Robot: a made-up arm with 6 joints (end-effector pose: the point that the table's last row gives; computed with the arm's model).
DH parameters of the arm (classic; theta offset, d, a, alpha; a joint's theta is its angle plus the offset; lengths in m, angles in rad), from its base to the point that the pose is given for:
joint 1: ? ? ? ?
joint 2: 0.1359 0 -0.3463 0
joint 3: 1.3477 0 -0.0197 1.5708
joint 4: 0 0.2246 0 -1.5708
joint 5: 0 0 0.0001 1.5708
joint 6: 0 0.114 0 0
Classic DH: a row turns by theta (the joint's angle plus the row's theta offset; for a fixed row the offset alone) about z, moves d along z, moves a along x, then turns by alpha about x.
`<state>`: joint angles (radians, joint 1 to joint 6).
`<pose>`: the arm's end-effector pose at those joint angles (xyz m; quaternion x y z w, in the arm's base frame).
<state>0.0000 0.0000 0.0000 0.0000 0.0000 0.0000</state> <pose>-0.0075 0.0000 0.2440 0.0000 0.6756 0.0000 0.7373</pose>
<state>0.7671 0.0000 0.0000 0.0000 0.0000 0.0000</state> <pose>-0.0054 -0.0052 0.2440 -0.2528 0.6265 0.2759 0.6837</pose>
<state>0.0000 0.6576 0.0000 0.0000 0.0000 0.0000</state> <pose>0.0527 0.0000 0.2286 0.0000 0.8775 0.0000 0.4796</pose>
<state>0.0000 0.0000 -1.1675 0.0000 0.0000 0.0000</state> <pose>-0.2565 0.0000 0.5229 0.0000 0.1574 0.0000 0.9875</pose>
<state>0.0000 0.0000 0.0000 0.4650 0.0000 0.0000</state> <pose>-0.0075 0.0000 0.2440 0.1557 0.6574 0.1699 0.7174</pose>
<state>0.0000 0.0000 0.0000 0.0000 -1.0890 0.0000</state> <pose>-0.0772 0.0000 0.3394 0.0000 0.1960 0.0000 0.9806</pose>
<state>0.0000 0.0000 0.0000 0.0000 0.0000 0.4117</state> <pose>-0.0075 0.0000 0.2440 0.1381 0.6614 0.1507 0.7217</pose>
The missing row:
joint 1: 0 0.1481 0 -1.5708
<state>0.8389 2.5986 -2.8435 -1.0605 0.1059 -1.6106</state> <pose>0.4309 0.4638 0.4084 -0.5975 -0.0731 -0.6494 0.4647</pose>
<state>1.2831 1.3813 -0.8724 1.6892 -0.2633 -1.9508</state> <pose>0.1114 0.2731 0.3717 -0.5358 0.6515 0.1615 0.5121</pose>
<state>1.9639 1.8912 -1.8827 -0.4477 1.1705 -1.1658</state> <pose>-0.1214 0.4115 0.4054 -0.9474 -0.0299 -0.1120 0.2983</pose>
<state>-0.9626 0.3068 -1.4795 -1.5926 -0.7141 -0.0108</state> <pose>-0.0731 0.2355 0.5979 -0.3757 0.0361 -0.8711 0.3143</pose>
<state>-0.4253 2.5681 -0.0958 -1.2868 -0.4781 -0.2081</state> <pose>0.1121 0.0044 0.0462 0.3906 -0.8360 -0.3850 0.0147</pose>
